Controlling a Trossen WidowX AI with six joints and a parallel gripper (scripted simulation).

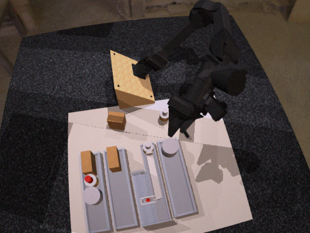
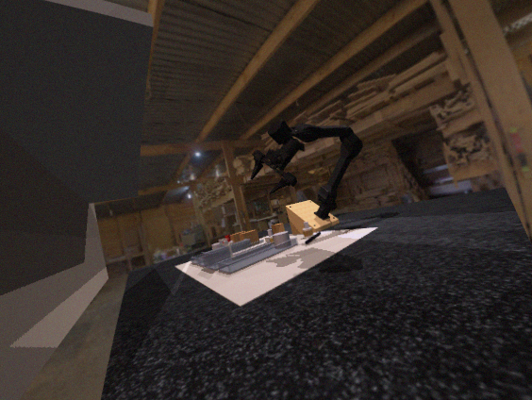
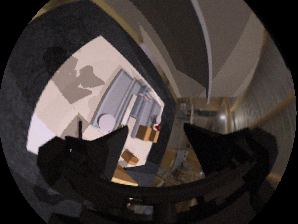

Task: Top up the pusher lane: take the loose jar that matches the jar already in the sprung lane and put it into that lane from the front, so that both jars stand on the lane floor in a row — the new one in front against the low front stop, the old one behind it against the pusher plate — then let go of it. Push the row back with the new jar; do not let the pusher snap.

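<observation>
Now: gripper tip 13 cm past the black stick, 7 cm to the right of it and 23 cm above it. The rest, counted from my gripper tip: tan cube: 17 cm behind, 17 cm to the right, 20 cm below; sprung lane: 10 cm ahead, 9 cm to the right, 22 cm below; red dot: 14 cm ahead, 10 cm to the right, 17 cm below.
</observation>
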